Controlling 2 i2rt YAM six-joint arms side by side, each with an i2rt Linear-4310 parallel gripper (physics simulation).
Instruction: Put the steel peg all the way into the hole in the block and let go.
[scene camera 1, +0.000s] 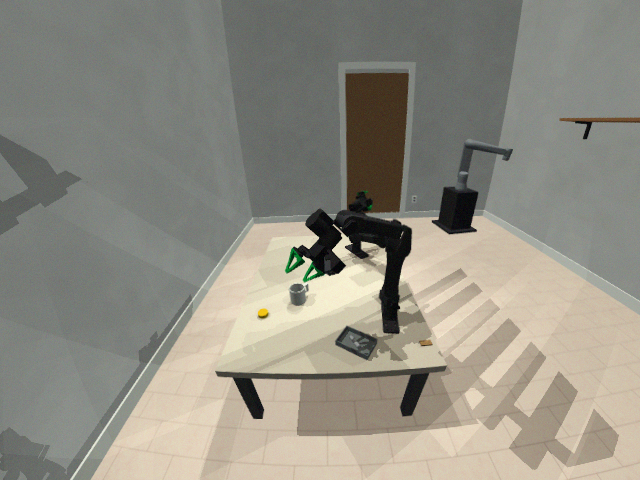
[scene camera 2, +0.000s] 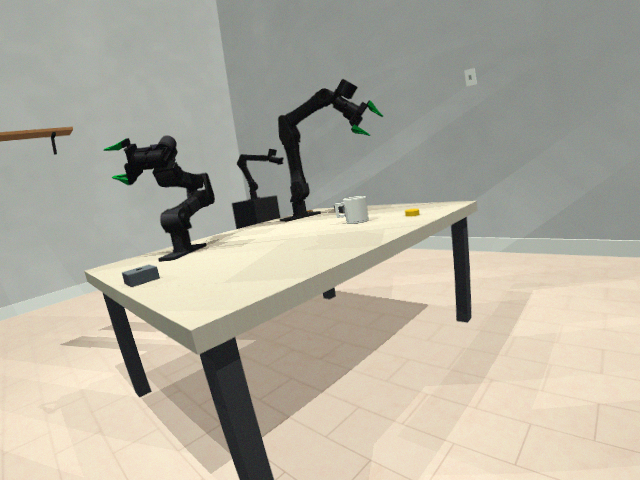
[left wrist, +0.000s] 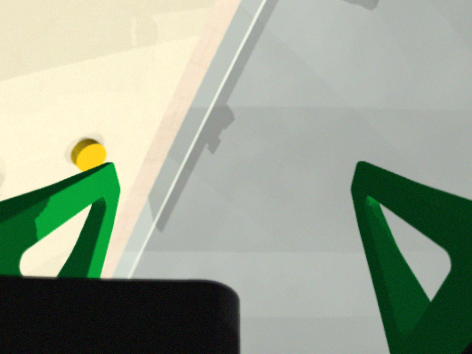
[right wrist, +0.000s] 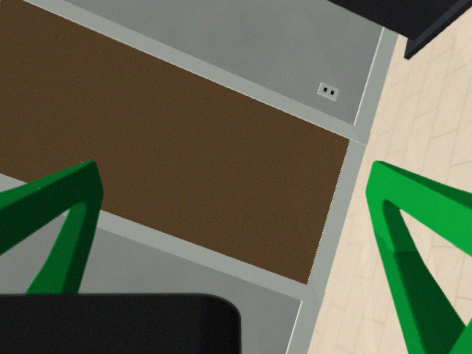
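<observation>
The steel peg seems to be the light shape lying in the dark tray at the front of the table in scene camera 1; patchy light blurs its outline. The block is dark grey, with a small hole in its top, and sits at the near left corner of the table in scene camera 2. My left gripper is open and empty, high above the table near the mug. My right gripper is open and empty, raised above the block's end of the table.
A grey mug stands below my left gripper. A yellow disc lies near it. A small brown piece lies near the table's right edge in scene camera 1. Another robot arm stands on a black pedestal beyond the table.
</observation>
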